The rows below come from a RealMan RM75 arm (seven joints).
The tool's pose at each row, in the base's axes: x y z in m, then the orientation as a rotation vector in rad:
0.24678, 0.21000, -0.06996, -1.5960, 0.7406, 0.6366
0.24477, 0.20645, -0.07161, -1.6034, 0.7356, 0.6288
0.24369, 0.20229, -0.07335, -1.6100, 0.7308, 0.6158
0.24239, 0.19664, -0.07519, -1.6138, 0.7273, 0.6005
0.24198, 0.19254, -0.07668, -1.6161, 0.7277, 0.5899
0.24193, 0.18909, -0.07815, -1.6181, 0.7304, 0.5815
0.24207, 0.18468, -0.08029, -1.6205, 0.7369, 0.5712
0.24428, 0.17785, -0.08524, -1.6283, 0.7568, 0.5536
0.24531, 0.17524, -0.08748, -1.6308, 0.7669, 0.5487
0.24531, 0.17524, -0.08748, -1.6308, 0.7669, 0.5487
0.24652, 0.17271, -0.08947, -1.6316, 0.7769, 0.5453
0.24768, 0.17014, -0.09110, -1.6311, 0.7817, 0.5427
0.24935, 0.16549, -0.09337, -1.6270, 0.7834, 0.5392
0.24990, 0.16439, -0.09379, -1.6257, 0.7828, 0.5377
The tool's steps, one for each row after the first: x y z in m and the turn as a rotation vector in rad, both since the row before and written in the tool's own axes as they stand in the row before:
0.00034, 0.00292, -0.00328, -0.0035, 0.0041, -0.0087
0.00108, 0.00235, -0.00385, -0.0007, 0.0067, -0.0114
0.00119, 0.00274, -0.00530, 0.0027, 0.0076, -0.0114
0.00134, 0.00169, -0.00381, 0.0023, 0.0068, -0.0060
0.00149, 0.00135, -0.00316, 0.0018, 0.0069, -0.0032
0.00226, 0.00175, -0.00398, 0.0023, 0.0103, -0.0018
0.00609, 0.00234, -0.00579, 0.0010, 0.0242, 0.0022
0.00276, 0.00099, -0.00208, 0.0001, 0.0095, 0.0036
0.00000, 0.00000, 0.00000, 0.0000, 0.0000, 0.0000
0.00271, 0.00067, -0.00201, 0.0009, 0.0080, 0.0046
0.00244, 0.00045, -0.00211, 0.0016, 0.0040, 0.0018
0.00366, 0.00068, -0.00397, 0.0051, 0.0013, -0.0001
0.00089, -0.00004, -0.00095, 0.0017, 0.0000, -0.0010

